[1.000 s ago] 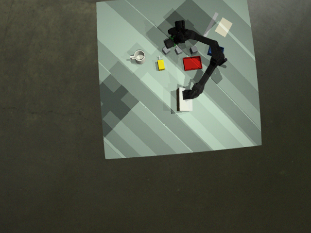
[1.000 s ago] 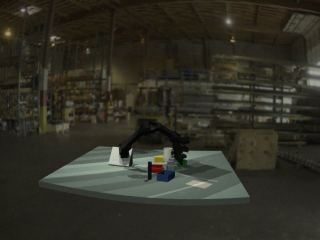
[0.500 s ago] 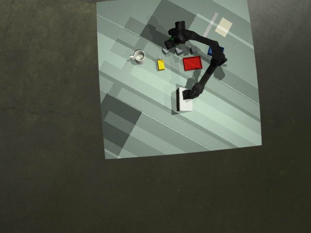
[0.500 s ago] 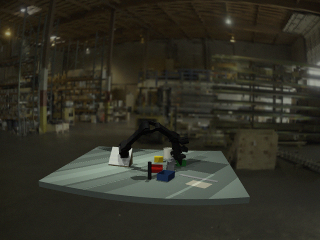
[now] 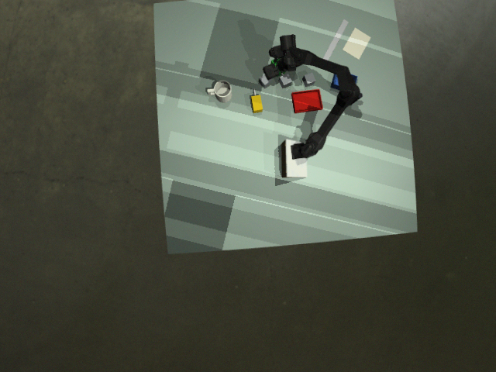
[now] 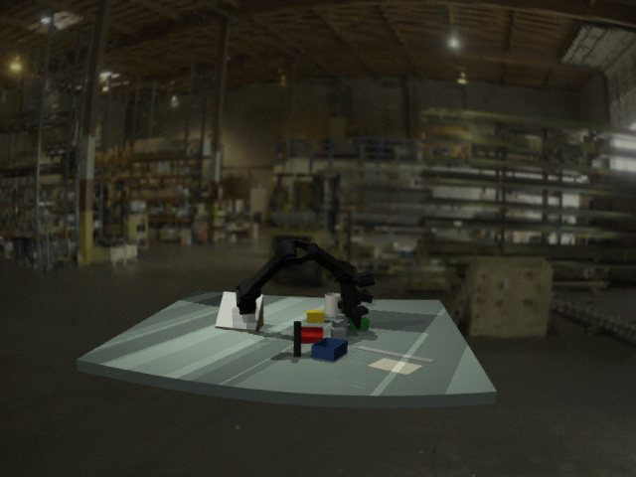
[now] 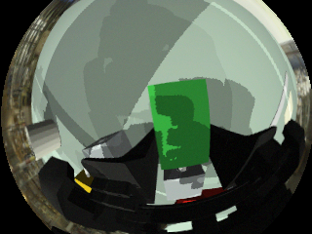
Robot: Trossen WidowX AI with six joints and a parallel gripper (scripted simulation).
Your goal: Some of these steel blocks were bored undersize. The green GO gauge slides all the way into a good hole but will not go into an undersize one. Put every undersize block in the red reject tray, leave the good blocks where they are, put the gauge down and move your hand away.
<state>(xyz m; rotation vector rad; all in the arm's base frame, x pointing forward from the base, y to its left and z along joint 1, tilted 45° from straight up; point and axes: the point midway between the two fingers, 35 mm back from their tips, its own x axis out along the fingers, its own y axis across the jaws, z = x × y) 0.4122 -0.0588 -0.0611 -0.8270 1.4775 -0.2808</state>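
The green GO gauge is 2 cm behind my gripper tip, 1 cm to the right of it and 1 cm above it. From my gripper tip the other things lie so: red reject tray (18 cm behind, 12 cm to the right, 1 cm below); then steel block (7 cm behind, 2 cm to the right, 1 cm above); then yellow block (14 cm to the left, 14 cm behind, 1 cm above).
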